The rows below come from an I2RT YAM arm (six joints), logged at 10 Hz.
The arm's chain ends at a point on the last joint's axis. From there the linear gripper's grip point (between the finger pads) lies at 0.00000 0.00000 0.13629 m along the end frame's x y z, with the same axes.
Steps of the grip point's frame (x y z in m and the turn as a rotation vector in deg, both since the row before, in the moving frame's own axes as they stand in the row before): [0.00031, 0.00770, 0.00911, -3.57, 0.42, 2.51]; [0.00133, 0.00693, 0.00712, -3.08, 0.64, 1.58]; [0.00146, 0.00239, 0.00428, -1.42, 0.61, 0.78]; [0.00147, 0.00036, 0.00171, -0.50, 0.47, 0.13]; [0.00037, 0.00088, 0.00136, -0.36, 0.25, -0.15]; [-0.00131, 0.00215, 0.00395, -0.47, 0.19, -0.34]
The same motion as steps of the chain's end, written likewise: [-0.00050, -0.00081, 0.00938, -3.57, 0.42, 2.51]; [-0.00009, -0.00041, 0.00733, -3.08, 0.64, 1.58]; [0.00003, -0.00100, 0.00433, -1.42, 0.61, 0.78]; [0.00035, -0.00083, 0.00172, -0.50, 0.47, 0.13]; [-0.00023, 0.00002, 0.00136, -0.36, 0.25, -0.15]; [-0.00177, 0.00103, 0.00396, -0.47, 0.19, -0.34]
